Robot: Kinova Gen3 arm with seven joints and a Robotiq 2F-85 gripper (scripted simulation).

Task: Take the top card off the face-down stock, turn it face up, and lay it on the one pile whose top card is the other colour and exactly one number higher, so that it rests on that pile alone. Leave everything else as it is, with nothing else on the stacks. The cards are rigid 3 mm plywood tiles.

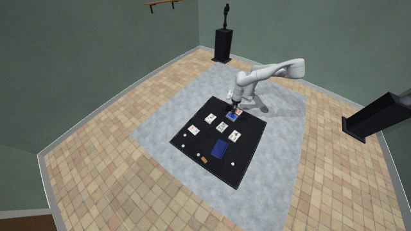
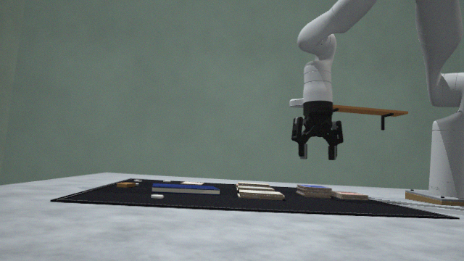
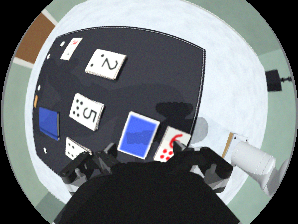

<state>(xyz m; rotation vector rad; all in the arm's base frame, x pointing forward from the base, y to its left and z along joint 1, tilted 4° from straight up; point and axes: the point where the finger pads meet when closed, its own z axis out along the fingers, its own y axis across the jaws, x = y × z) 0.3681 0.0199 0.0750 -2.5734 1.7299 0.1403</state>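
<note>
Now: hand 8 cm above the blue-backed card, 1 cm to the right of it and 1 cm short of it.
</note>
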